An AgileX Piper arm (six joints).
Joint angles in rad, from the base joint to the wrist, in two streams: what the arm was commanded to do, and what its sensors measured. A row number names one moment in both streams.
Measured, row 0:
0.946 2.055 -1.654 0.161 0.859 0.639
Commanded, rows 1 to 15:
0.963 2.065 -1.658 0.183 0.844 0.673
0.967 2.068 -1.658 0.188 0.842 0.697
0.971 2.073 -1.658 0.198 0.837 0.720
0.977 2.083 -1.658 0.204 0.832 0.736
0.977 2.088 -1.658 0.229 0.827 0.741
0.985 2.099 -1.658 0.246 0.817 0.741
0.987 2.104 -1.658 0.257 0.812 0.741
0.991 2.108 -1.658 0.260 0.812 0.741
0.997 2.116 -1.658 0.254 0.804 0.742
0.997 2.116 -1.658 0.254 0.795 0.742
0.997 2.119 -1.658 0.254 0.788 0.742
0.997 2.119 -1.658 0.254 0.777 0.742
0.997 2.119 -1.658 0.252 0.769 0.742
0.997 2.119 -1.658 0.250 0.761 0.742
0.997 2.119 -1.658 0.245 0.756 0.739
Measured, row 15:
0.996 2.122 -1.654 0.255 0.789 0.742
